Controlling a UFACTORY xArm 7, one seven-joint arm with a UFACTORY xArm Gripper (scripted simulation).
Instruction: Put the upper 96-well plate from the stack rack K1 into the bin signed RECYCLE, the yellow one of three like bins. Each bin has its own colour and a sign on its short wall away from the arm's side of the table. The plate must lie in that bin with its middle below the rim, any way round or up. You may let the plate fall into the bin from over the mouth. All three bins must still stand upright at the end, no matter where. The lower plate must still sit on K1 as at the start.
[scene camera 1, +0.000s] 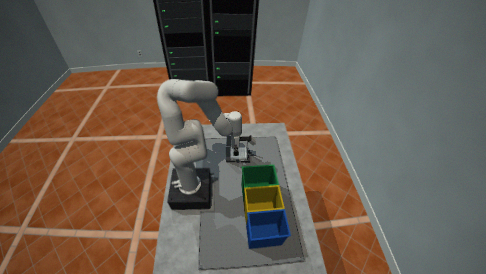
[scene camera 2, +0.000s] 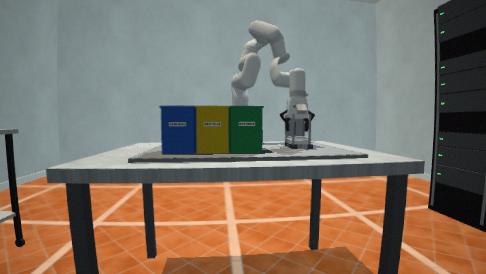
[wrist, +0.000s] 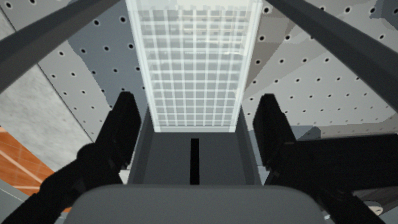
Observation:
I see my gripper (wrist: 197, 107), a green bin (scene camera 2: 245, 122), a yellow recycle bin (scene camera 2: 212, 121) and a blue bin (scene camera 1: 270, 224).
The green bin shows as well in scene camera 1 (scene camera 1: 260, 175). The yellow recycle bin also shows in scene camera 1 (scene camera 1: 265, 198). The wrist view does not show the green bin: it is out of frame. The wrist view misses the yellow recycle bin: it is out of frame.

